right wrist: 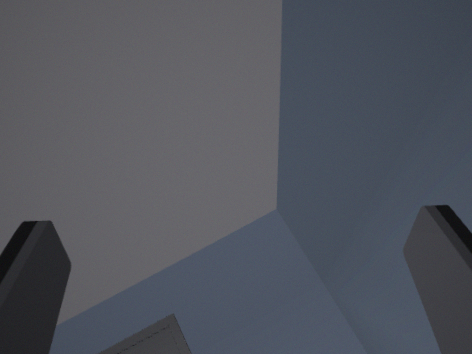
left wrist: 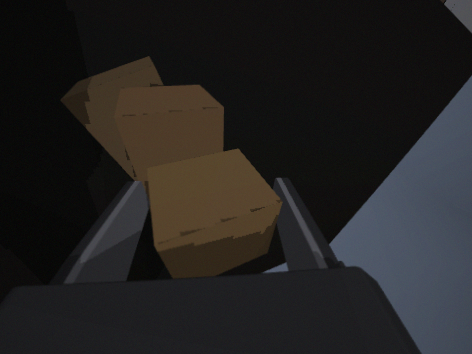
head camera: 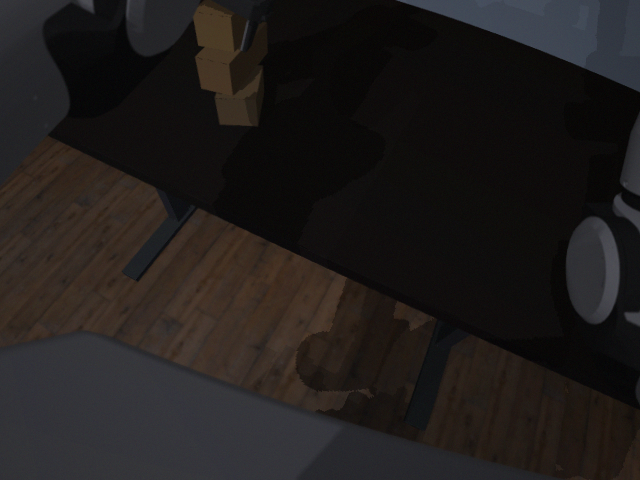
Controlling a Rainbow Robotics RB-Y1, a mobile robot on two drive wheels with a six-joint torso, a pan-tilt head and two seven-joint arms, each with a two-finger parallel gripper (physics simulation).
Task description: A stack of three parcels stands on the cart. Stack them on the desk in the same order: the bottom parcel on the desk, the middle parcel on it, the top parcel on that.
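Places are measured from the robot's base along level axes (x ahead, y left, z up), in millimetres.
Pixels of known places: left gripper, fingertip midpoint: (left wrist: pixel 210 190) (head camera: pixel 217 33); right gripper, fingertip midpoint: (right wrist: pixel 239 236).
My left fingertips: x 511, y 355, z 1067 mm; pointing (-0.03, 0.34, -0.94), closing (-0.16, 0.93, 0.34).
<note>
Ahead of a thing's pixels: the offset from my left fingertips to its middle. Level surfaces: height alone.
Three cardboard parcels stand stacked on the dark desk {116 mm down} (head camera: pixel 465 180) (left wrist: pixel 325 75), near its left end. The bottom parcel {2 mm back, 31 mm right, 91 mm down} (head camera: pixel 237 109) (left wrist: pixel 107 107) rests on the desk top. The middle parcel {21 mm ahead, 10 mm right, 40 mm down} (head camera: pixel 219 71) (left wrist: pixel 172 132) sits on it, turned and shifted to one side. The top parcel {8 mm ahead, 2 mm right, 12 mm up} (head camera: pixel 214 28) (left wrist: pixel 210 195) sits on the middle one, also turned and offset. My left gripper (left wrist: pixel 210 190) is open, with its fingers on either side of the top parcel and a gap at the right finger. My right gripper (right wrist: pixel 239 236) is open and empty. The cart does not show.
The desk's legs (head camera: pixel 160 242) (head camera: pixel 429 382) stand on the wooden floor {1066 mm down} (head camera: pixel 248 299) at its near side. A pale grey surface (head camera: pixel 155 413) fills the bottom of the head view. My right arm (head camera: pixel 594 268) is over the desk's right part. The right wrist view shows wall and ceiling.
</note>
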